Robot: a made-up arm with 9 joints.
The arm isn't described. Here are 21 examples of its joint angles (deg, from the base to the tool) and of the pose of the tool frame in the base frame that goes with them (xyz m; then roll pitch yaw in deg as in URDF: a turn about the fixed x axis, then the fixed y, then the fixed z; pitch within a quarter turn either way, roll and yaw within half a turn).
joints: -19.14 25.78 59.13 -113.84 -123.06 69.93 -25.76 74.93 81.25
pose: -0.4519 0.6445 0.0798 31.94 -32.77 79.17
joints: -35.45 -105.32 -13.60 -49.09 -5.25 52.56 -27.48 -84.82 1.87
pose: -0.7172 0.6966 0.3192 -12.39 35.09 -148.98
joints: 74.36 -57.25 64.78 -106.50 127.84 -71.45 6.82 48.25 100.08
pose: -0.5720 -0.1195 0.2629 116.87 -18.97 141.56
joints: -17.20 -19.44 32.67 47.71 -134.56 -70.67 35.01 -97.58 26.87
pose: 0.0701 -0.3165 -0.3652 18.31 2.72 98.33
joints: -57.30 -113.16 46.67 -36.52 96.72 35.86 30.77 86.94 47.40
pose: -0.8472 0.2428 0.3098 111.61 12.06 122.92
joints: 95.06 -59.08 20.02 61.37 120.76 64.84 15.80 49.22 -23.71
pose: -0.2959 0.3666 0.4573 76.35 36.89 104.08
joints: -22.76 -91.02 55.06 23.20 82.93 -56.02 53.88 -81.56 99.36
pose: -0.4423 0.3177 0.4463 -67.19 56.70 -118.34
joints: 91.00 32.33 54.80 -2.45 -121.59 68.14 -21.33 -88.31 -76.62
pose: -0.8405 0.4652 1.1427 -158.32 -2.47 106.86
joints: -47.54 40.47 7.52 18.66 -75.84 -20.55 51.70 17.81 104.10
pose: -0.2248 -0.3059 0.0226 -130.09 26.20 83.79
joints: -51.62 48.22 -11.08 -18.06 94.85 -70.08 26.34 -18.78 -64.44
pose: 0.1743 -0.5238 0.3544 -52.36 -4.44 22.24
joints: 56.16 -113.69 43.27 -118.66 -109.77 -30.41 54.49 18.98 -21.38
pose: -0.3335 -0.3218 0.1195 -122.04 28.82 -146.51
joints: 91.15 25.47 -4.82 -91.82 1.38 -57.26 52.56 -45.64 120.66
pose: -0.3377 -0.3613 0.2892 -168.04 -25.16 79.74
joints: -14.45 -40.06 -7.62 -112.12 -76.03 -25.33 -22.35 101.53 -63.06
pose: 0.0040 -0.1718 -0.1524 4.76 -28.88 -176.06
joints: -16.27 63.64 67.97 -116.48 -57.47 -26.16 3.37 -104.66 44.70
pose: -0.2925 0.5383 0.3526 -131.31 -50.76 -75.03
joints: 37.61 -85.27 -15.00 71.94 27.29 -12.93 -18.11 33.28 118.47
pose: 0.0092 0.1470 0.3090 -23.79 -63.78 8.91
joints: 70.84 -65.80 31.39 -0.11 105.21 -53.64 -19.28 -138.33 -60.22
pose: -0.8585 -0.0060 0.4795 -81.89 56.36 -107.96
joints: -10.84 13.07 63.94 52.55 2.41 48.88 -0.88 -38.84 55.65
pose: -0.5412 -0.7199 0.2573 -71.97 -31.86 111.10
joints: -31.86 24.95 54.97 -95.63 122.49 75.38 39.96 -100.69 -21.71
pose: -0.8802 0.3411 0.7825 -78.41 7.78 -168.15
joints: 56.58 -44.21 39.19 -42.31 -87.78 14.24 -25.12 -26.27 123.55
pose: 0.0429 0.2524 0.2029 -85.74 64.37 -146.00
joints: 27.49 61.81 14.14 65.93 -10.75 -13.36 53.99 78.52 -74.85
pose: -0.5633 -0.1642 0.0182 156.46 3.80 -69.40
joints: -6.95 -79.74 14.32 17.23 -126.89 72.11 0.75 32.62 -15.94
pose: -0.2836 0.3954 -0.0666 -84.44 -40.81 71.48
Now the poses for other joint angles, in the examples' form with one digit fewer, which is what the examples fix.
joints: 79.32 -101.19 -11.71 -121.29 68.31 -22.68 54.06 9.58 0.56
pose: -0.053 0.094 0.377 -48.0 -6.7 48.0
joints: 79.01 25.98 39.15 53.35 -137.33 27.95 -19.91 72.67 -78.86
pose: -0.645 0.010 -0.118 139.6 -73.5 -125.3
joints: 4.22 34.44 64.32 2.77 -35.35 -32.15 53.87 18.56 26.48
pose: -0.541 -0.072 0.110 -131.4 1.4 85.5
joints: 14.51 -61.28 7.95 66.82 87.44 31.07 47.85 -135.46 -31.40
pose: -1.123 0.648 0.429 -82.9 -37.2 -111.1
